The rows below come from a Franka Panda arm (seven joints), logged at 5 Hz.
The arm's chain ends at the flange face. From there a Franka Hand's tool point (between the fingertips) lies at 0.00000 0.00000 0.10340 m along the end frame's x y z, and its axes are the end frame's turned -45 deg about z.
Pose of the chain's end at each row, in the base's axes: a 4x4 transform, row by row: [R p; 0 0 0 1], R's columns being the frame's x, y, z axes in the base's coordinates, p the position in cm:
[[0.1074 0.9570 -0.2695 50.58], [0.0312 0.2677 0.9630 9.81], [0.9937 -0.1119 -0.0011 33.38], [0 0 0 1]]
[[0.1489 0.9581 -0.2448 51.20], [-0.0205 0.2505 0.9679 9.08], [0.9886 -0.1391 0.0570 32.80], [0 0 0 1]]
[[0.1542 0.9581 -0.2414 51.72], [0.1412 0.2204 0.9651 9.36], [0.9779 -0.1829 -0.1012 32.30], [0 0 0 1]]
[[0.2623 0.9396 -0.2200 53.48], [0.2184 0.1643 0.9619 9.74], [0.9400 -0.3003 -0.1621 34.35], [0 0 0 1]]
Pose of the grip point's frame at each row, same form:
[[-0.6008 0.7526 -0.2695 47.79], [-0.1672 0.2114 0.9630 19.77], [0.7818 0.6235 -0.0011 33.37], [0 0 0 1]]
[[-0.5722 0.7828 -0.2448 48.67], [-0.1916 0.1626 0.9679 19.09], [0.7974 0.6007 0.0570 33.39], [0 0 0 1]]
[[-0.5684 0.7865 -0.2414 49.22], [-0.0560 0.2557 0.9651 19.34], [0.8208 0.5621 -0.1012 31.25], [0 0 0 1]]
[[-0.4789 0.8499 -0.2200 51.21], [0.0383 0.2706 0.9619 19.69], [0.8770 0.4523 -0.1621 32.67], [0 0 0 1]]

